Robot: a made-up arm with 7 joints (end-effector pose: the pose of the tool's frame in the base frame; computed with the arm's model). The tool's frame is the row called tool.
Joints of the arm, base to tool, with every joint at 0 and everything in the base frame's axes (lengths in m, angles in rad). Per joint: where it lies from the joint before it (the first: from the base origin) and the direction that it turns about. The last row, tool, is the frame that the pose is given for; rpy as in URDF.
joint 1: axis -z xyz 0 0 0.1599
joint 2: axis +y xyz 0 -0.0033 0.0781
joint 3: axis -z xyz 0 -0.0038 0.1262
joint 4: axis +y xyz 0 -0.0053 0.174
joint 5: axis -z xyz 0 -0.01 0.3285
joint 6: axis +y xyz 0 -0.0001 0.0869
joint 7: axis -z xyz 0 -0.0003 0.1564
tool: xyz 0 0 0 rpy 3.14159 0 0
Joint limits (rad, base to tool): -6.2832..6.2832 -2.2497..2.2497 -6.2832..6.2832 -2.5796..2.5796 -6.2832..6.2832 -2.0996..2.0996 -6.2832..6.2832
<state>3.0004 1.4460 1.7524 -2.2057 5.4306 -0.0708 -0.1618</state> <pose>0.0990 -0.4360 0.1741 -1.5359 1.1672 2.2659</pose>
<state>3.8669 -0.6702 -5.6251 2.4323 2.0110 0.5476 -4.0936</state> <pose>0.0173 0.4020 0.3198 0.5045 -1.5428 1.8141</pose>
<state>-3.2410 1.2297 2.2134 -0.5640 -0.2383 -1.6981 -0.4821</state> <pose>-0.5438 -0.3511 0.2714 0.9383 -1.2821 -2.5855</pose>
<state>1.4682 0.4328 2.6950 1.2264 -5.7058 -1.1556 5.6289</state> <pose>-0.2464 0.0450 0.9035 0.9344 2.5319 0.9828</pose>
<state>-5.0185 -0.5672 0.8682 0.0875 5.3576 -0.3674 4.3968</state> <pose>-0.2042 0.4532 0.9460 2.1270 0.7672 0.0728</pose>
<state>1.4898 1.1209 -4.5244 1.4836 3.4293 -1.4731 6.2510</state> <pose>-0.4201 -0.1434 0.4468 0.4689 -1.9945 2.3334</pose>
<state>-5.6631 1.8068 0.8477 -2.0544 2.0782 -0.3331 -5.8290</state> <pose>0.3369 0.2446 0.5305 0.2471 -2.2994 1.2528</pose>
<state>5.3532 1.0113 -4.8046 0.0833 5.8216 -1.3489 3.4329</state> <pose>0.2889 0.5267 0.7195 -0.1690 2.3003 -0.7429</pose>
